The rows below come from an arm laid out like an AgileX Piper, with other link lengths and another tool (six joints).
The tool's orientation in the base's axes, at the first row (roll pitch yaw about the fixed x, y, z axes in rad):
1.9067, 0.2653, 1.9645
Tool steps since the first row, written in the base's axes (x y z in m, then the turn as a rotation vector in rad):
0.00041, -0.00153, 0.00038, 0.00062, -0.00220, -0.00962
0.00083, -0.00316, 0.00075, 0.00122, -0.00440, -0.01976
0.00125, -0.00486, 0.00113, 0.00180, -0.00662, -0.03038
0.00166, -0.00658, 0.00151, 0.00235, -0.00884, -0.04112
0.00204, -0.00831, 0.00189, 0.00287, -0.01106, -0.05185
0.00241, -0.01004, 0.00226, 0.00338, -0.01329, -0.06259
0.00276, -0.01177, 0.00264, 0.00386, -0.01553, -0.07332
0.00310, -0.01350, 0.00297, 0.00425, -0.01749, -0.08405
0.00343, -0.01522, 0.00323, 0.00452, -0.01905, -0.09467
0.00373, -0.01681, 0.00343, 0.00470, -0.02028, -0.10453
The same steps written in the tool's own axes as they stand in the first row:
-0.00161, -0.00011, -0.00018, 0.00033, -0.00942, 0.00300
-0.00332, -0.00026, -0.00038, 0.00081, -0.01931, 0.00615
-0.00509, -0.00043, -0.00060, 0.00140, -0.02965, 0.00942
-0.00687, -0.00061, -0.00084, 0.00203, -0.04011, 0.01271
-0.00866, -0.00080, -0.00110, 0.00268, -0.05057, 0.01597
-0.01043, -0.00100, -0.00137, 0.00332, -0.06104, 0.01922
-0.01220, -0.00120, -0.00167, 0.00396, -0.07151, 0.02243
-0.01396, -0.00144, -0.00195, 0.00488, -0.08190, 0.02564
-0.01568, -0.00174, -0.00222, 0.00617, -0.09207, 0.02883
-0.01726, -0.00206, -0.00246, 0.00759, -0.10145, 0.03178

